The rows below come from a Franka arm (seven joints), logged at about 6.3 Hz.
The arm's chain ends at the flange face. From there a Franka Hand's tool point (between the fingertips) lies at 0.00 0.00 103.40 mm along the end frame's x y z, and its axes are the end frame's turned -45 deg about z.
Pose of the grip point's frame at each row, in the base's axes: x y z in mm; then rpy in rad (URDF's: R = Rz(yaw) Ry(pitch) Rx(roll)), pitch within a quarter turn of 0, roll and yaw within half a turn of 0:
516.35 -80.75 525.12 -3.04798 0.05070 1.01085
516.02 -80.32 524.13 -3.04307 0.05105 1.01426
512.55 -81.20 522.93 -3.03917 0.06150 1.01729
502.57 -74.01 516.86 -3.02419 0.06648 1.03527
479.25 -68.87 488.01 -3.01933 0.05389 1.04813
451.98 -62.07 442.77 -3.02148 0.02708 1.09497
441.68 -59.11 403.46 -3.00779 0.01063 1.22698
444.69 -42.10 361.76 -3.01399 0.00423 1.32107
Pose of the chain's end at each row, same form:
527.31 -81.46 627.93 -3.11125 0.10202 0.22463
527.43 -81.23 626.89 -3.10802 0.10574 0.22812
524.87 -81.38 625.59 -3.11269 0.11588 0.23041
516.47 -74.32 619.32 -3.10561 0.12998 0.24831
492.94 -70.38 590.49 -3.09317 0.12452 0.26245
464.27 -65.27 545.39 -3.07564 0.10403 0.31138
455.03 -62.73 505.93 -3.05422 0.10202 0.44533
457.55 -44.93 464.32 -3.05411 0.09311 0.53948

